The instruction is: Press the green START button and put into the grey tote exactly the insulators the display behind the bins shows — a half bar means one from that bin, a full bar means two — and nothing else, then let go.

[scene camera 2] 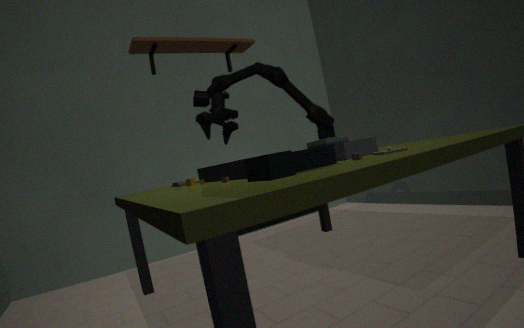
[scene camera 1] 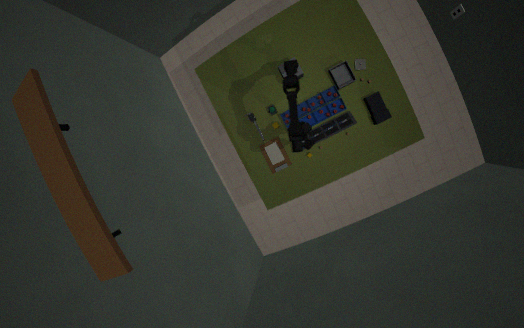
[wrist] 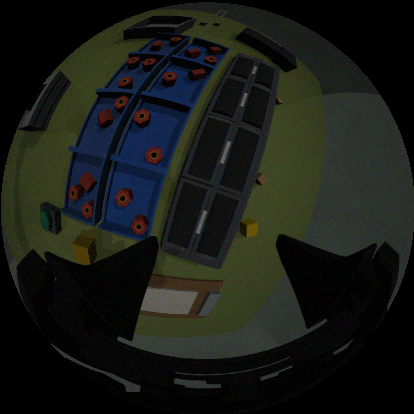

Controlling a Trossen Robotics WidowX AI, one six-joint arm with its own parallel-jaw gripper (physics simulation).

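Places are measured from the arm's base along level axes (x ahead, y left, z up), in metres.
Where they show: gripper, between the fingertips: (scene camera 2: 217, 141) (wrist: 219, 242); arm's base, origin of its link: (scene camera 2: 327, 139).
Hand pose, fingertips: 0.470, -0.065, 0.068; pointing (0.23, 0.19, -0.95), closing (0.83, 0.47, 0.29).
Each offset is from my fingertips to the centre of the thing, as dx, dy, dz.
My gripper (scene camera 2: 218, 140) (wrist: 219, 242) is open and empty, pointing down high above the table. In the wrist view the green START button {-0.261, -0.153, -0.131} (scene camera 1: 272, 109) (wrist: 45, 220) stands at the left, beyond the left finger. Blue bins (scene camera 1: 311, 119) (wrist: 165, 130) in two rows hold red six-sided insulators with dark holes. The display (scene camera 1: 341, 123) (wrist: 187, 212) lies alongside them, with pairs of dark cells and a short pale strip between each pair; no lit bars can be made out. The grey tote {-0.333, +0.385, -0.124} (scene camera 1: 331, 80) (wrist: 150, 33) stands beyond the bins' far end; no insulator shows in it.
Yellow blocks {-0.143, -0.164, -0.132} (scene camera 1: 275, 125) (wrist: 84, 250) {+0.136, +0.007, -0.138} (wrist: 249, 228) lie near the bins and display. A brown-framed white board {+0.066, -0.236, -0.142} (scene camera 1: 274, 153) (wrist: 170, 300) lies near the display's near end. A black box {-0.047, +0.549, -0.123} (scene camera 1: 377, 108) (wrist: 267, 48) stands beyond the display's far end. A wall shelf (scene camera 1: 65, 175) (scene camera 2: 190, 45) hangs above.
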